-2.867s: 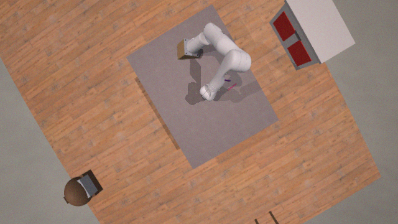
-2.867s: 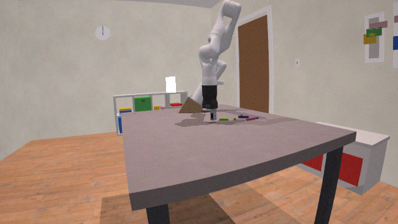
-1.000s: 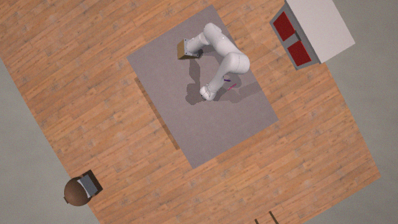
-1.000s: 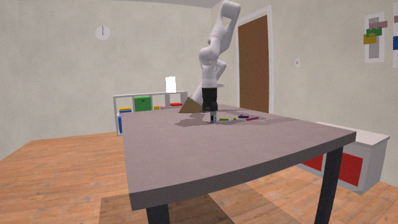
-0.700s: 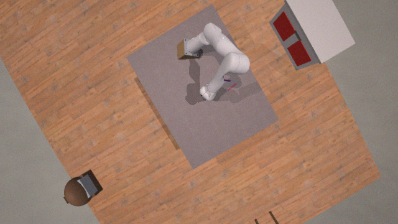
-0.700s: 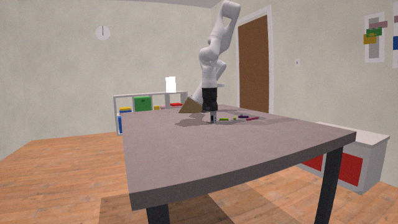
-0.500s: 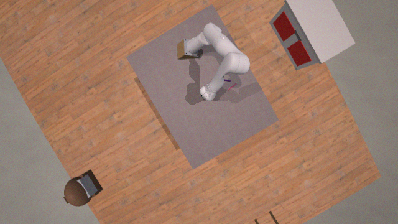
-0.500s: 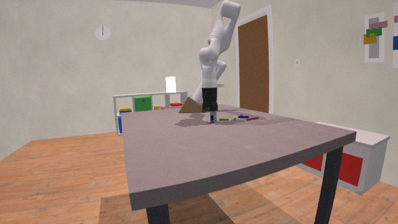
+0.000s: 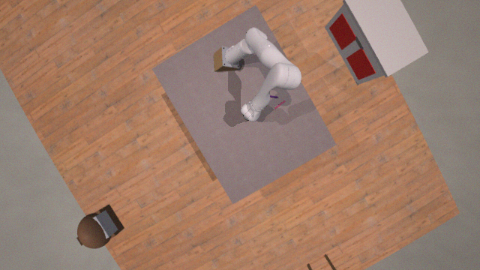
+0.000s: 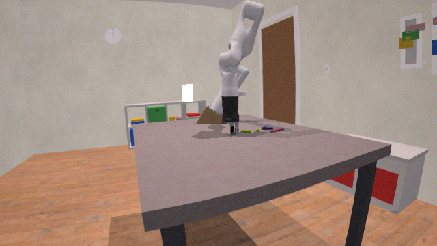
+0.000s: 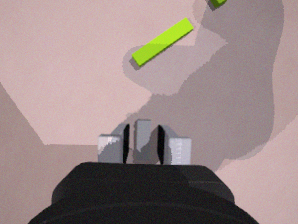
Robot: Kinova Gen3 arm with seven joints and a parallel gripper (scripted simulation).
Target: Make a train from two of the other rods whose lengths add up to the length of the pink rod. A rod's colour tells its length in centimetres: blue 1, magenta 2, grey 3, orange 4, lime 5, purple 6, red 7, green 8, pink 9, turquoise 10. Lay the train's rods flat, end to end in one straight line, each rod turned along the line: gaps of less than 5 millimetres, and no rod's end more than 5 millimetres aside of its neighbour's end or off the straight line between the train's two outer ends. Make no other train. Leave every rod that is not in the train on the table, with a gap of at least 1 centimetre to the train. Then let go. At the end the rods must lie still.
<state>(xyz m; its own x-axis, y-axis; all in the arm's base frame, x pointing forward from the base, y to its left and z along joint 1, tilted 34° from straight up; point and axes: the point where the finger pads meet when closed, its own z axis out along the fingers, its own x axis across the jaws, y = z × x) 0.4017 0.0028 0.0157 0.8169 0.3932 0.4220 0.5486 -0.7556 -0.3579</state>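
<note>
Right now my hand is 1 cm above the dark grey rod. The rest, counted from my hand: pink rod (1 cm ahead, 22 cm to the left, 1 cm below); purple rod (6 cm behind, 20 cm to the left, 1 cm below).
</note>
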